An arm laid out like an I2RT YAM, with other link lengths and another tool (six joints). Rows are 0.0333 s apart.
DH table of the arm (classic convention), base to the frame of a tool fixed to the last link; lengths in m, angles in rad. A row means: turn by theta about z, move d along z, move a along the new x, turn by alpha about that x. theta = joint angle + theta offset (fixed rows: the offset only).
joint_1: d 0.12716  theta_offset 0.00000  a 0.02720  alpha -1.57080
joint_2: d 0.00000  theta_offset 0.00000  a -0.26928  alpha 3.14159
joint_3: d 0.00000  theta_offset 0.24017  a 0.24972  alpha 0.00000
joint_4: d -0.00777  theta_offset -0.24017  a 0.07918  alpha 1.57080
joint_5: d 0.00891  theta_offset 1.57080  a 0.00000  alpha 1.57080
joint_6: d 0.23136  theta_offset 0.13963  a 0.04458  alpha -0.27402
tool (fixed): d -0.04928  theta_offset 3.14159  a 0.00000  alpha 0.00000
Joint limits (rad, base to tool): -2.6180..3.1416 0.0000..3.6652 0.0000..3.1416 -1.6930..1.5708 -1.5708..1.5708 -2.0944..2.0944
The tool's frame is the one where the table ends.
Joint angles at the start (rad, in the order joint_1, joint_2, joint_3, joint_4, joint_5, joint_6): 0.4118 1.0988 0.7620 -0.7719 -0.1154 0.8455
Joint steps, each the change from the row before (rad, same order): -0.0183 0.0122 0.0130 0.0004 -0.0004 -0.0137; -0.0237 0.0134 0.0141 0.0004 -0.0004 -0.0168; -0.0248 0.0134 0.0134 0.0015 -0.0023 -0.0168; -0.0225 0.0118 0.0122 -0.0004 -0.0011 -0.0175; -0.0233 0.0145 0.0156 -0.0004 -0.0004 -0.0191; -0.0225 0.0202 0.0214 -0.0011 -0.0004 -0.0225
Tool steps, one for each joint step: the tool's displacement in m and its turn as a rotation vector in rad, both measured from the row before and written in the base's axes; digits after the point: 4 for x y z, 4 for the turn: 0.0052 -0.0029 0.0019 -0.0042 -0.0048 -0.0059; 0.0060 -0.0043 0.0021 -0.0055 -0.0055 -0.0086; 0.0060 -0.0044 0.0019 -0.0039 -0.0051 -0.0089; 0.0051 -0.0045 0.0016 -0.0058 -0.0042 -0.0065; 0.0060 -0.0048 0.0022 -0.0069 -0.0053 -0.0062; 0.0073 -0.0045 0.0027 -0.0085 -0.0054 -0.0024
